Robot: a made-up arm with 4 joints.
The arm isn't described. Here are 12 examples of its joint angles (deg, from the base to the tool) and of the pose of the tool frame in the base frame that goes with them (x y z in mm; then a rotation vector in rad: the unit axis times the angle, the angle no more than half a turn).
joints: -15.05 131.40 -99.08 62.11
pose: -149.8 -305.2 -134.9 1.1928 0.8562 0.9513
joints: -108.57 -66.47 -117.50 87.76
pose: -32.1 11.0 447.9 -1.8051 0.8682 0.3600
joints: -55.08 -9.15 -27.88 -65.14
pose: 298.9 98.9 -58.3 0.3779 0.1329 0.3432
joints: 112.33 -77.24 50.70 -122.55
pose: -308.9 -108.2 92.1 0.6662 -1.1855 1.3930
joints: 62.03 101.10 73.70 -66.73
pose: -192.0 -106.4 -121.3 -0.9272 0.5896 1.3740
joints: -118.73 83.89 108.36 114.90
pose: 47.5 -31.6 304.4 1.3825 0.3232 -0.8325
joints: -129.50 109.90 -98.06 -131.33
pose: 241.2 -116.6 66.9 -1.7726 1.6037 -0.0459
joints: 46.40 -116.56 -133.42 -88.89
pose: 67.8 -158.3 -178.8 1.2261 -0.2249 -0.2969
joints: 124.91 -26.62 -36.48 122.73
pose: -446.9 108.4 95.7 -0.7204 -0.1117 -0.2694
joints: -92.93 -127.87 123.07 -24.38
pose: 126.8 -17.1 139.0 0.3791 1.2304 -1.2718
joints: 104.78 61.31 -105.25 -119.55
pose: -137.1 45.7 219.0 -1.4965 -0.7756 -0.9258
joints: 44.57 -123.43 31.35 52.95
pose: -254.1 -74.8 -272.4 -1.7673 0.4993 -1.1325
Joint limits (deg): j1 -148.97..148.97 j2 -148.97..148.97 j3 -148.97..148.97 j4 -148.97..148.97
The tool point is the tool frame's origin. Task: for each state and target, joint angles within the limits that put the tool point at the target. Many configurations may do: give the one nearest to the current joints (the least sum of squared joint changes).
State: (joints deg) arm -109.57 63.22 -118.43 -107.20
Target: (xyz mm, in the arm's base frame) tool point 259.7 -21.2 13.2
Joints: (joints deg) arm -110.47 76.14 -77.81 -101.29
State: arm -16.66 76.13 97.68 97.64
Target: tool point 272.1 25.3 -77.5
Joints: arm -36.27 121.71 75.72 107.65
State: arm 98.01 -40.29 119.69 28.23
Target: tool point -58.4 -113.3 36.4
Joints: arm 61.93 -31.51 134.45 20.23
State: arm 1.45 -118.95 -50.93 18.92
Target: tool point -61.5 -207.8 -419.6
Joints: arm 43.33 -117.58 -36.25 61.74
